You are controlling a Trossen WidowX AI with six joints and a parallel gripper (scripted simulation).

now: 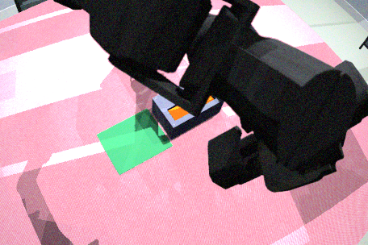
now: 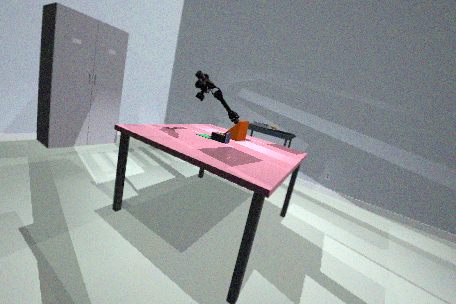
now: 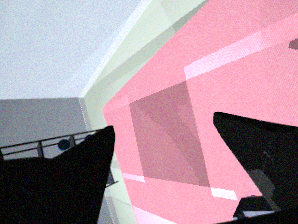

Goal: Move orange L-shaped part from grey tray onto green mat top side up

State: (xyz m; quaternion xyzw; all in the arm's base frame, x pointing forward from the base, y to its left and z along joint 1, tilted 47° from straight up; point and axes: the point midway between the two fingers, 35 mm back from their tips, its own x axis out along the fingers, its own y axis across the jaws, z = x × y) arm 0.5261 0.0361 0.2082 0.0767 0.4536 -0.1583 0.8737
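The orange L-shaped part is 300 mm below my gripper tip, 280 mm behind it and 80 mm to the left of it. From my gripper tip the other things lie so: green mat: 360 mm below, 290 mm behind, 90 mm to the right.
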